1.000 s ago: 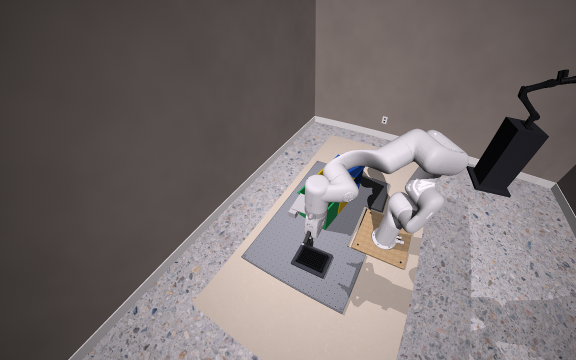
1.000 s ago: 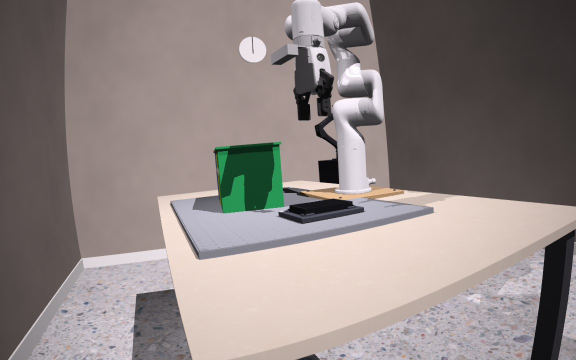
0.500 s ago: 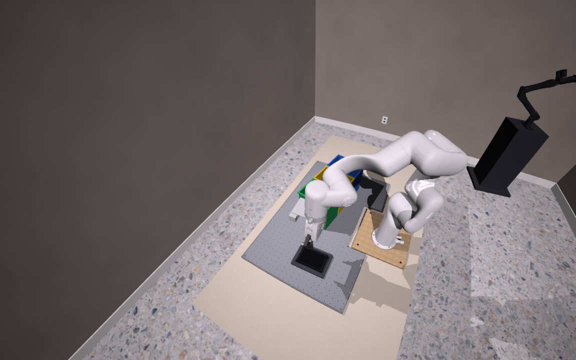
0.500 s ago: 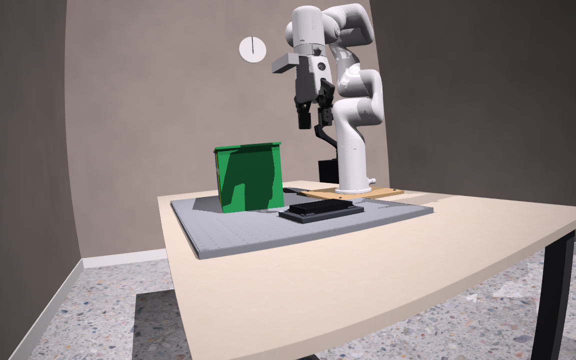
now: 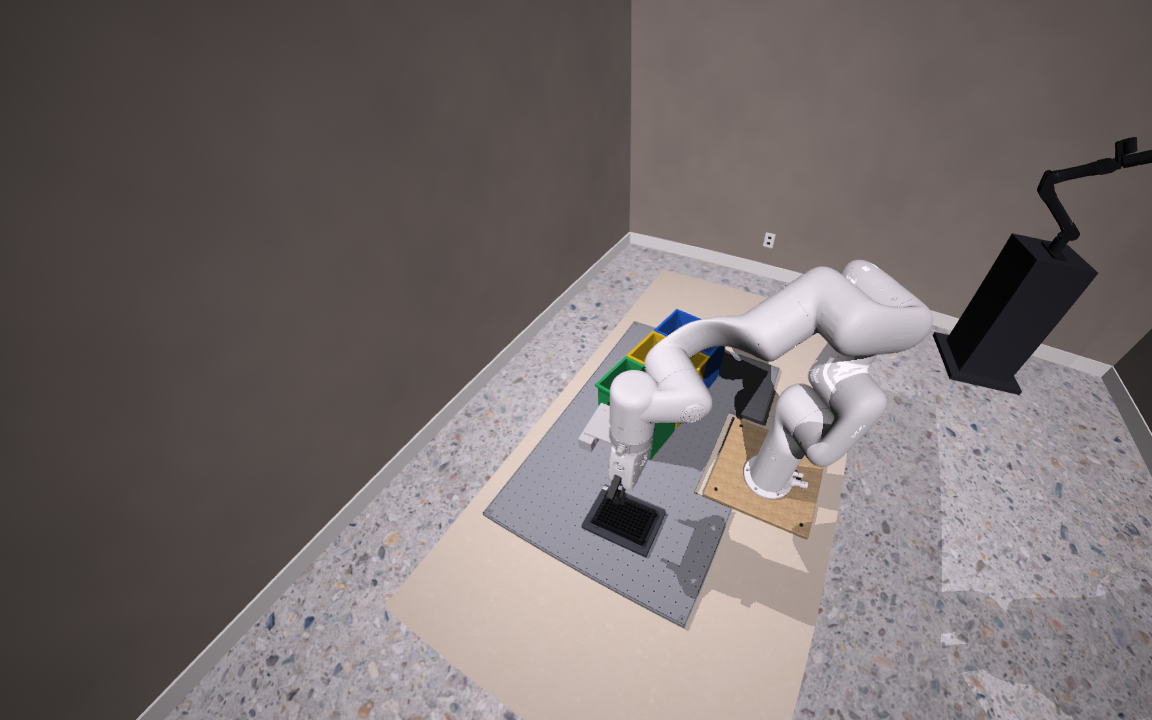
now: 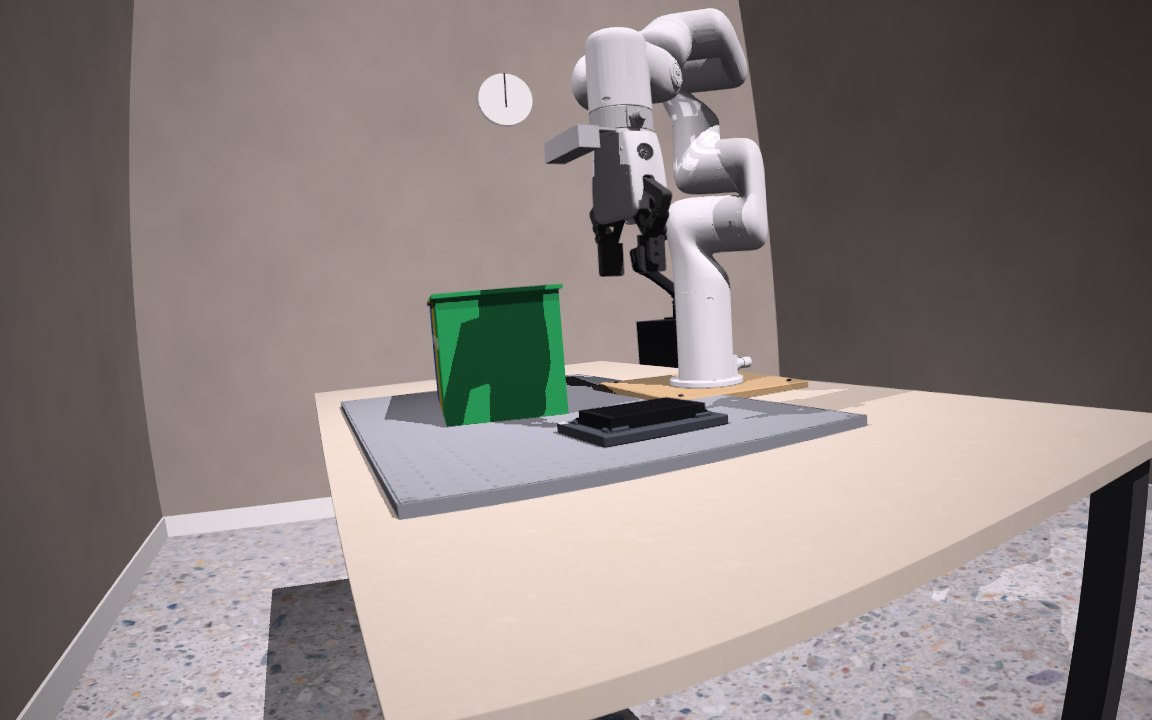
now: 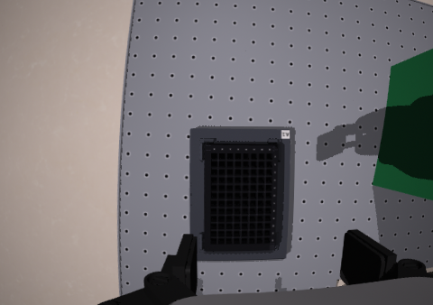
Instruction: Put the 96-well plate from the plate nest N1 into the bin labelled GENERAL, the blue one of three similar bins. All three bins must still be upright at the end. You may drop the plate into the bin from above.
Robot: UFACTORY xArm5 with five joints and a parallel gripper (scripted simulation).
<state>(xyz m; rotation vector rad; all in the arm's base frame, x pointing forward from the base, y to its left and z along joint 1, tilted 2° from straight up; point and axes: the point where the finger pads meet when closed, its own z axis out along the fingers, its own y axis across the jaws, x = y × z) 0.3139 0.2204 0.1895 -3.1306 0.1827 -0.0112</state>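
Right now the black 96-well plate is 170 mm below my hand. From my hand the other things lie so: green bin: 50 mm ahead, 270 mm to the right, 100 mm below; yellow bin: 10 mm ahead, 390 mm to the right, 100 mm below; dark plate nest: 180 mm below.
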